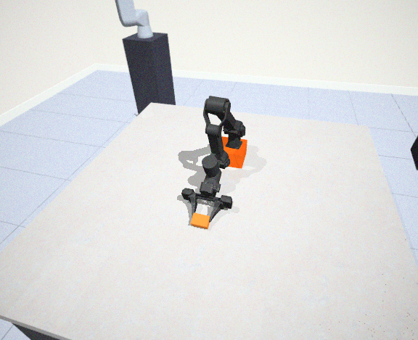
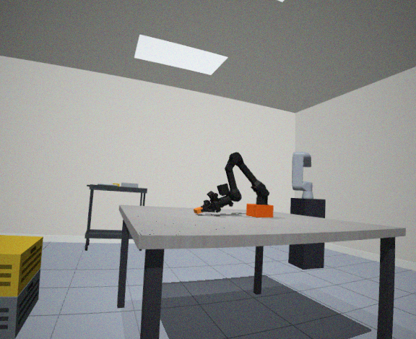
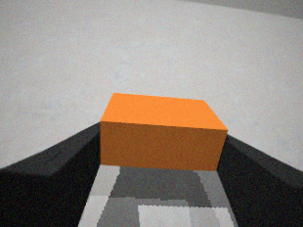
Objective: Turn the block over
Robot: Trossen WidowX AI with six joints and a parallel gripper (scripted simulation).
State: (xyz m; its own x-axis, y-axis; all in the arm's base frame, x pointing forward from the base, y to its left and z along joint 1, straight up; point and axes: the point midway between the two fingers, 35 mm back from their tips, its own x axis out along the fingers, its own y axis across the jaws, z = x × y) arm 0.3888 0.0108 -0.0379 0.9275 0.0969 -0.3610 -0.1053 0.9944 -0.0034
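The orange block lies 1 cm below my gripper tip.
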